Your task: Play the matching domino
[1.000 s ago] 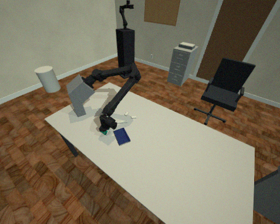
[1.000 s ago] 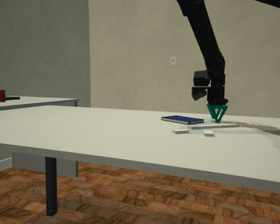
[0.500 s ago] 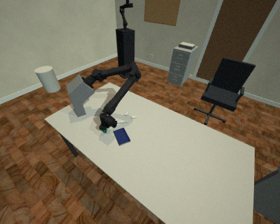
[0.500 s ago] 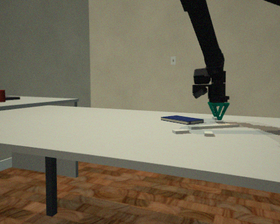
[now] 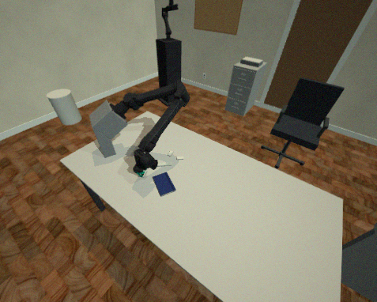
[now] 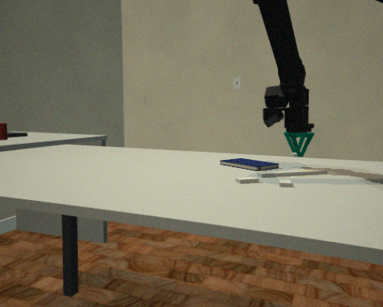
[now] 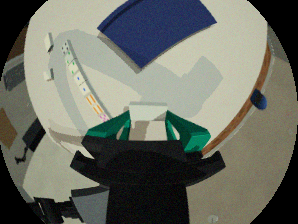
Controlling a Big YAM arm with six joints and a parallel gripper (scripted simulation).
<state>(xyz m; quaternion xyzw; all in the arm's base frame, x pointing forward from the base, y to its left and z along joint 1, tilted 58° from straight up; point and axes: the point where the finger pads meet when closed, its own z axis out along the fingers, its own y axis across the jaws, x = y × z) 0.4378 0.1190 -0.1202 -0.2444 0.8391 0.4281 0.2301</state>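
The book is 130 mm ahead of my hand, 80 mm to the left of it and 40 mm below it. Round my hand: white domino right at my hand.
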